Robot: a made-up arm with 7 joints. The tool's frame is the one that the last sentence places.
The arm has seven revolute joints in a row. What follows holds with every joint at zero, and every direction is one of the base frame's. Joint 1 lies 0.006 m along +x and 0.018 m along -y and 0.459 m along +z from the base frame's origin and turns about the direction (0.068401, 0.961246, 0.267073). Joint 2 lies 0.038 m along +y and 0.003 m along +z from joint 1 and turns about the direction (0.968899, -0.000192, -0.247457). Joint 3 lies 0.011 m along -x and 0.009 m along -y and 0.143 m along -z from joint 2 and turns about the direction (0.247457, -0.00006, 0.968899). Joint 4 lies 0.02 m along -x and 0.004 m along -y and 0.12 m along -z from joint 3 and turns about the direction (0.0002, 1, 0.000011). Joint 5 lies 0.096 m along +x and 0.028 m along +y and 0.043 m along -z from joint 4 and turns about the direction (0.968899, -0.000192, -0.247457). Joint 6 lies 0.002 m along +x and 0.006 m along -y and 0.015 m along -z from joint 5 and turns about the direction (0.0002, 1, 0.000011). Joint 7 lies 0.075 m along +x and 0.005 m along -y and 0.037 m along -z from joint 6 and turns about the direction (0.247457, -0.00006, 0.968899). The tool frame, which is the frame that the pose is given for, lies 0.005 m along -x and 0.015 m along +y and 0.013 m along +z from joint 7; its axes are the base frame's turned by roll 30.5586, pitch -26.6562 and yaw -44.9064 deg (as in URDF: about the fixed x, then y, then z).
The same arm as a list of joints. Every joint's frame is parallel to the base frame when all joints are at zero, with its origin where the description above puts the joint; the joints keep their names.
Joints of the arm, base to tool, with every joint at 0 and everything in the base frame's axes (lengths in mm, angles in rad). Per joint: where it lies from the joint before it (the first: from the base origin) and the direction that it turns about. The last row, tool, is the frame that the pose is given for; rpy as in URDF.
joint 1: origin 6.0 -18.0 459.0 axis 0.068403 0.961235 0.26711
joint 2: origin 0.0 38.0 3.0 axis 0.968889 -0.0002 -0.247497
joint 3: origin -11.0 -9.0 -143.0 axis 0.247497 -0.0001 0.968889
joint 4: origin -20.0 -4.0 -120.0 axis 0.0002 1 0
joint 5: origin 96.0 28.0 -43.0 axis 0.968889 -0.0002 -0.247497
joint 6: origin 2.0 -6.0 -15.0 axis 0.0002 1 0
joint 7: origin 75.0 -5.0 -37.0 axis 0.247497 -0.0001 0.968889
tool: origin -5.0 15.0 13.0 rpy 0.5333 -0.4652 -0.7838

